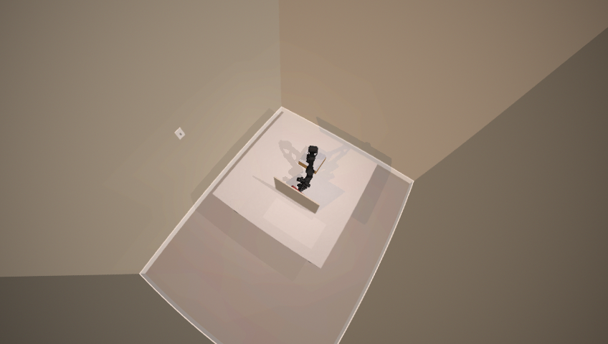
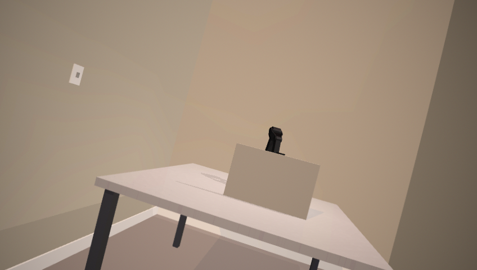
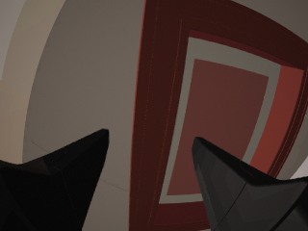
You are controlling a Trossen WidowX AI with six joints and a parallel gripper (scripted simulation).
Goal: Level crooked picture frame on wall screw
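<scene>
Right now my gripper tip is 10 mm short of the picture frame, 20 mm to the left of it and 50 mm above it. From my gripper tip the other things lie so: wall panel: 20 mm ahead, 10 mm to the right, 60 mm below.
</scene>
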